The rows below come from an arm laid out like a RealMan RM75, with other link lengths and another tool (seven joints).
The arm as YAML. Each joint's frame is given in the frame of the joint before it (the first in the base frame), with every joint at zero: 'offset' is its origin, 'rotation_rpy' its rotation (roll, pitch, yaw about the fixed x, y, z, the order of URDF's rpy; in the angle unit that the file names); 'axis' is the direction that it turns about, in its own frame. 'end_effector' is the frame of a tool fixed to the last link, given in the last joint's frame.
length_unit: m
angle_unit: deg
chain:
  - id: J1
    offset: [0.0, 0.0, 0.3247]
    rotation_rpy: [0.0, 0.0, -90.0]
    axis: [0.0, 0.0, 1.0]
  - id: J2
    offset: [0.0, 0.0, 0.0]
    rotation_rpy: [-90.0, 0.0, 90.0]
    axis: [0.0, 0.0, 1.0]
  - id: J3
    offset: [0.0, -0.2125, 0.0]
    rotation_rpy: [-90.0, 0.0, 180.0]
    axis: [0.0, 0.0, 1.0]
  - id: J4
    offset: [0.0, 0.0, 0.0]
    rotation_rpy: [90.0, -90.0, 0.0]
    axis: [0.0, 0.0, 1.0]
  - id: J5
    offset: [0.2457, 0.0, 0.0]
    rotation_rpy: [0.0, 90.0, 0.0]
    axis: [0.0, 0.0, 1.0]
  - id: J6
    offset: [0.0, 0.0, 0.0]
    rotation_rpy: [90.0, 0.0, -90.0]
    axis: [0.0, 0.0, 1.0]
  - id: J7
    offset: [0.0, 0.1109, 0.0]
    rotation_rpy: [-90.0, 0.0, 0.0]
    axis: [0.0, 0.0, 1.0]
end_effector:
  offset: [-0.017, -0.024, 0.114]
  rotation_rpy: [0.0, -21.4, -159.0]
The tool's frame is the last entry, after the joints.
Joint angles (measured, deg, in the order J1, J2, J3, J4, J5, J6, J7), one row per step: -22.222, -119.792, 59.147, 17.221, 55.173, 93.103, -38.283; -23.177, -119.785, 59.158, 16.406, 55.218, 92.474, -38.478; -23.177, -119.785, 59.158, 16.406, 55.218, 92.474, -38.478; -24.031, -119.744, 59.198, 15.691, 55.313, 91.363, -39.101; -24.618, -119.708, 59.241, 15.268, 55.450, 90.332, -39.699; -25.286, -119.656, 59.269, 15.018, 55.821, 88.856, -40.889; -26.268, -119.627, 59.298, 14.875, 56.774, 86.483, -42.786; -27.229, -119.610, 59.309, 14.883, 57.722, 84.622, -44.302; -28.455, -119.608, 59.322, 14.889, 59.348, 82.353, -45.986; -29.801, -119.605, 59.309, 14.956, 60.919, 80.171, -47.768; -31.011, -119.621, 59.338, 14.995, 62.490, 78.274, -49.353; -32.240, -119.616, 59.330, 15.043, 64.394, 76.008, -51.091; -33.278, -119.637, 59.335, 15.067, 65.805, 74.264, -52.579; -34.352, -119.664, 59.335, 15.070, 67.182, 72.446, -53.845
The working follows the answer.
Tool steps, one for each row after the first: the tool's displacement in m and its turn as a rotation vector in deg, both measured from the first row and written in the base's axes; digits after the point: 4 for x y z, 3 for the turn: 0.0019, 0.0033, -0.0033, -0.704, -0.064, 0.245; 0.0019, 0.0033, -0.0033, -0.704, -0.064, 0.245; 0.0023, 0.0076, -0.0070, -1.730, -0.080, 1.033; 0.0021, 0.0112, -0.0100, -2.585, -0.001, 1.779; 0.0018, 0.0162, -0.0136, -3.907, 0.095, 2.815; 0.0015, 0.0234, -0.0199, -6.057, 0.517, 4.295; 0.0027, 0.0294, -0.0252, -7.749, 1.018, 5.157; 0.0046, 0.0357, -0.0332, -9.925, 2.089, 5.992; 0.0074, 0.0423, -0.0405, -11.948, 3.097, 6.696; 0.0101, 0.0474, -0.0476, -13.800, 4.155, 7.252; 0.0114, 0.0528, -0.0557, -15.752, 5.577, 8.135; 0.0130, 0.0572, -0.0617, -17.240, 6.567, 8.833; 0.0146, 0.0618, -0.0678, -18.476, 7.734, 9.523
Tool pose at each row, in the base's axes (x y z in m, rotation vector in deg; rounded; the steps above come from the unrounded poses): -0.1734, 0.3381, 0.0778, -121.630, -3.837, -36.844; -0.1715, 0.3414, 0.0745, -122.248, -4.368, -36.831; -0.1715, 0.3414, 0.0745, -122.248, -4.368, -36.831; -0.1711, 0.3457, 0.0707, -123.098, -5.560, -36.472; -0.1713, 0.3493, 0.0678, -123.816, -6.601, -36.016; -0.1716, 0.3543, 0.0642, -124.923, -8.109, -35.400; -0.1719, 0.3615, 0.0578, -126.822, -10.215, -34.212; -0.1707, 0.3675, 0.0526, -128.410, -11.467, -33.258; -0.1688, 0.3737, 0.0445, -130.623, -12.558, -31.705; -0.1660, 0.3803, 0.0373, -132.681, -13.497, -30.261; -0.1633, 0.3854, 0.0302, -134.612, -14.191, -28.817; -0.1620, 0.3909, 0.0221, -136.643, -15.075, -26.737; -0.1604, 0.3953, 0.0160, -138.141, -15.836, -25.217; -0.1588, 0.3999, 0.0100, -139.434, -16.392, -23.477

